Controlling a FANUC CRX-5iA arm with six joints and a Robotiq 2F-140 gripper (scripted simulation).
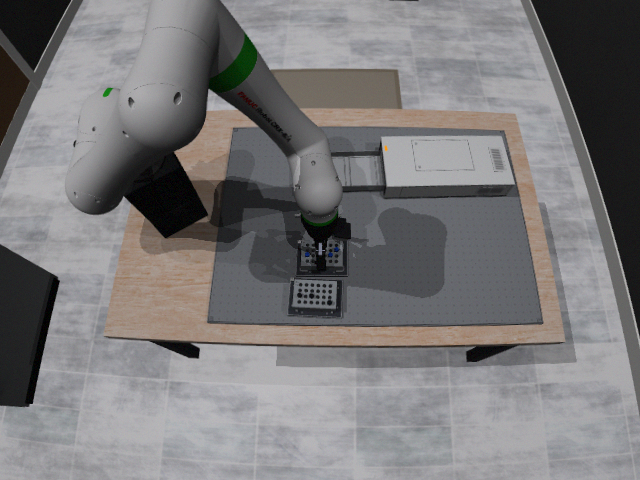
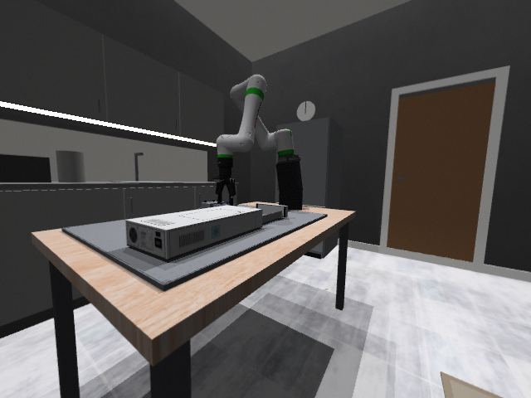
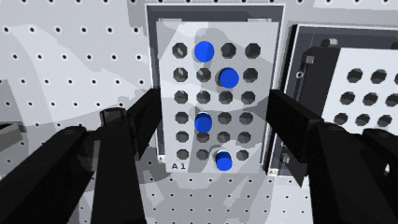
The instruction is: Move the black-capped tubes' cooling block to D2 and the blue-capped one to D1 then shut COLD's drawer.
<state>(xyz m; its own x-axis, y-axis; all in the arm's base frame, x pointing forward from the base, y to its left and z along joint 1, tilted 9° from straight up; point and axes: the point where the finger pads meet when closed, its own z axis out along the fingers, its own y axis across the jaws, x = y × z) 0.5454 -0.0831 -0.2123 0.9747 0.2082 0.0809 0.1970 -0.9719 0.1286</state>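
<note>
Now: the deck slot D1 6 cm below my hand. The rest, counted from my hand: cooling block (13 cm to the right, 3 cm below, 1 cm ahead); black-capped tube (14 cm to the right, 3 cm below); deck slot D2 (13 cm to the right, 6 cm below, 1 cm ahead).
</note>
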